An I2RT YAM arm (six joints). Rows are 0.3 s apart.
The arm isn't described. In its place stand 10 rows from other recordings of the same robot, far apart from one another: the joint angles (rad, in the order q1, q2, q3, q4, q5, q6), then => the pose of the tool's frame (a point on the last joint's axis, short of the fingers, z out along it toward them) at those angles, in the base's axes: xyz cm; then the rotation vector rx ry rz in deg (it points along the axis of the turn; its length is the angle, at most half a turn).
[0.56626 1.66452 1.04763 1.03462 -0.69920 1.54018] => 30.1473 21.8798 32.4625 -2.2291 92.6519 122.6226
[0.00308 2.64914 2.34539 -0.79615 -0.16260 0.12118] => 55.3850 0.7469 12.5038 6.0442 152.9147 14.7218
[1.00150 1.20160 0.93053 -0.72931 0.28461 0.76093] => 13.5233 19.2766 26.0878 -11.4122 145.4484 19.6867
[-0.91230 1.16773 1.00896 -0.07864 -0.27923 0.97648] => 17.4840 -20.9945 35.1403 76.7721 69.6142 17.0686
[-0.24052 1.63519 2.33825 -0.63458 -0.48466 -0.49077] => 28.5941 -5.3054 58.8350 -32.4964 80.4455 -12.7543
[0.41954 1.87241 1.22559 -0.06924 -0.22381 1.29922] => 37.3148 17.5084 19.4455 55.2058 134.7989 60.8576
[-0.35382 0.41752 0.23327 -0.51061 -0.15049 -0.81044] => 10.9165 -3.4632 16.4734 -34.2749 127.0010 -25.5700
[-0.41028 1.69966 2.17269 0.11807 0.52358 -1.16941] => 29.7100 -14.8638 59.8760 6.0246 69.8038 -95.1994
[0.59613 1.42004 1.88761 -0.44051 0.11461 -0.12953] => 23.5095 15.4586 54.1451 -26.5910 84.7721 16.1167
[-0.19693 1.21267 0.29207 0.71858 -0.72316 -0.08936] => 22.2486 -2.0366 18.1858 -24.2455 96.7510 24.5836
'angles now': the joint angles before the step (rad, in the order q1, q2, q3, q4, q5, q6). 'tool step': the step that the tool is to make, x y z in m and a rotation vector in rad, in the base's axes. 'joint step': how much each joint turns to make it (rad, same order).
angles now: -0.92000 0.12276 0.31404 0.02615 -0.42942 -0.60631
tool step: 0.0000 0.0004 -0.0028 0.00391 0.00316 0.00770
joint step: -0.00003 -0.00907 -0.00885 -0.00455 -0.00758 0.00166
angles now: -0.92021 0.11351 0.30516 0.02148 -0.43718 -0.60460
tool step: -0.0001 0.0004 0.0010 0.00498 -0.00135 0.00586
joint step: 0.00010 0.00119 0.00458 -0.00407 -0.00476 0.00576
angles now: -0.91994 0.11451 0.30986 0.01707 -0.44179 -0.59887
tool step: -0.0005 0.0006 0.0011 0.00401 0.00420 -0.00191
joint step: 0.00034 -0.00078 0.00781 -0.01496 0.00201 -0.00150
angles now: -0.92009 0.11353 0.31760 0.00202 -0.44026 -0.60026
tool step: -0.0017 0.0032 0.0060 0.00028 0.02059 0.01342
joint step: 0.00114 0.00168 0.03533 -0.05284 -0.01521 -0.01497
